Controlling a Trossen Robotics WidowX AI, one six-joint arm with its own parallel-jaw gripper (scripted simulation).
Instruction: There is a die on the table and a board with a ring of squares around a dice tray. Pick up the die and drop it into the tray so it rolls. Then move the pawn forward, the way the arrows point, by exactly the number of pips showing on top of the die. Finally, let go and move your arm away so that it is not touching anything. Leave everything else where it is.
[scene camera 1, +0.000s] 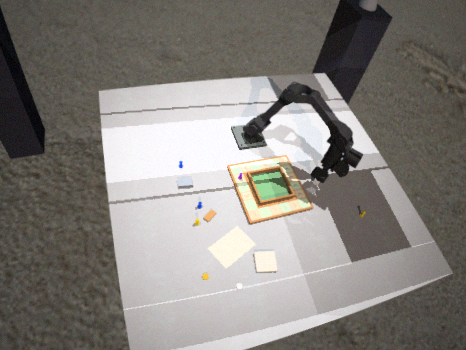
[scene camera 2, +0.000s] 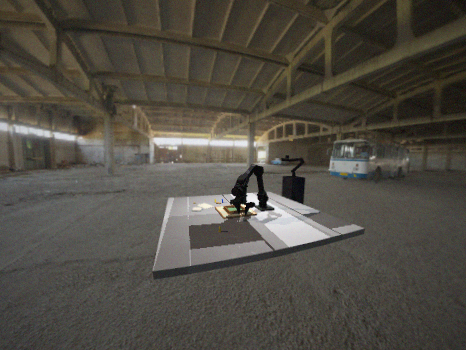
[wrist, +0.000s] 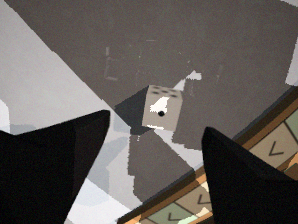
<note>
My gripper (wrist: 157, 125) is open and holds nothing. I also see a die (wrist: 163, 105), a cream card (scene camera 1: 231, 247) and a green dice tray (scene camera 1: 269, 185).
The wrist view misses the cream card: it is out of frame.
</note>
